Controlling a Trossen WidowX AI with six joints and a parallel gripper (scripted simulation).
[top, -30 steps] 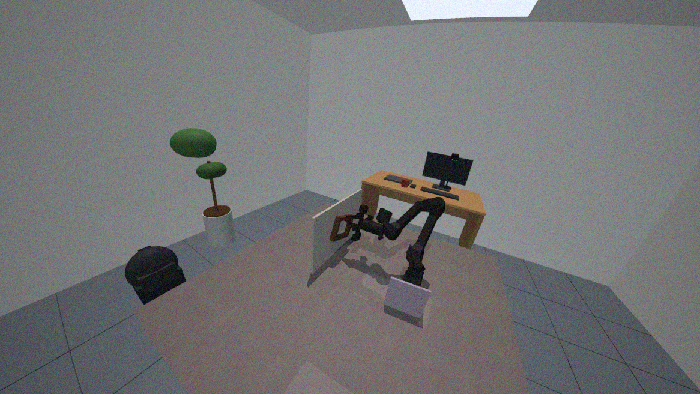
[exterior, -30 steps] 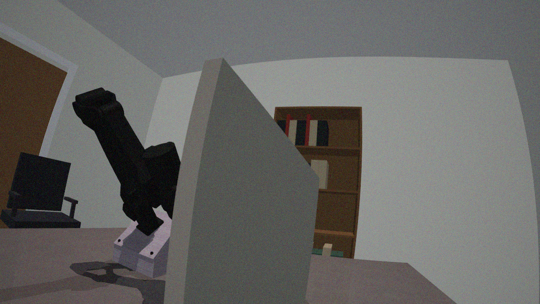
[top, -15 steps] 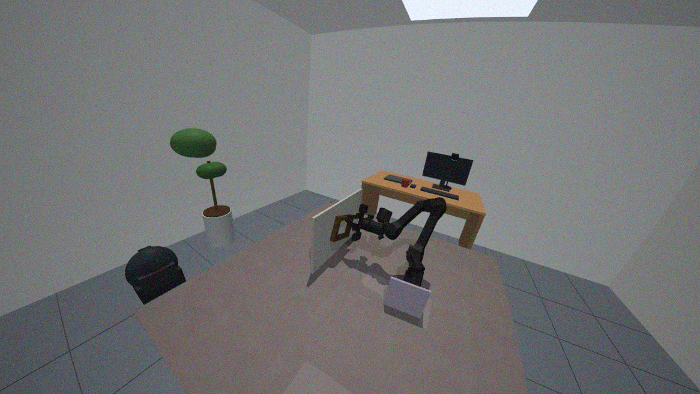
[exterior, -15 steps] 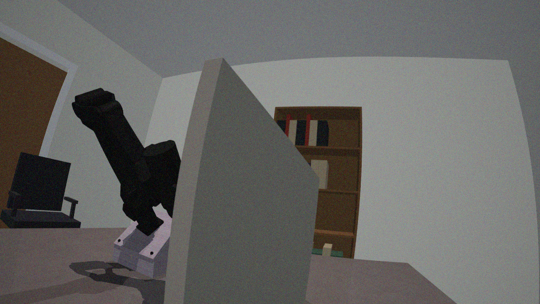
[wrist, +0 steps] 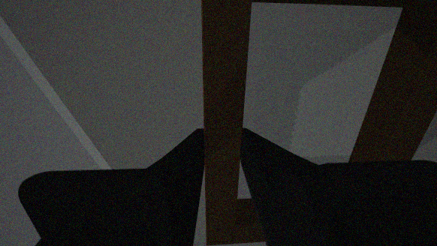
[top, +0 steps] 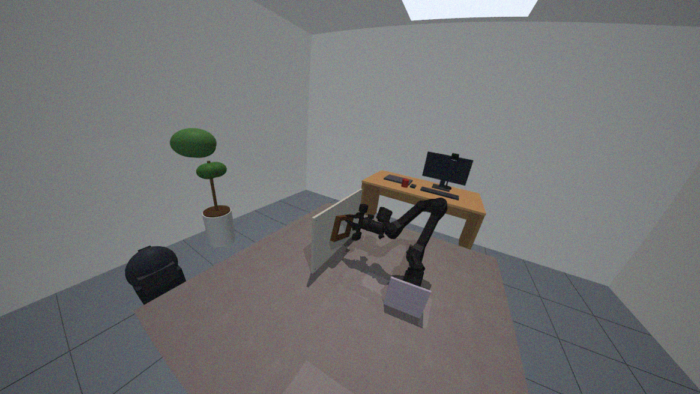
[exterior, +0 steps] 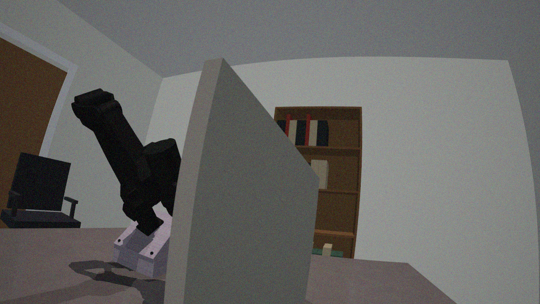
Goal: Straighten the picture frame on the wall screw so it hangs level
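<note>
The brown wooden picture frame is 5 cm below my gripper tip, 2 cm to the left of it and 1 cm ahead of it. From my gripper tip the other things lie so: wall panel (7 cm below, 2 cm ahead).
</note>
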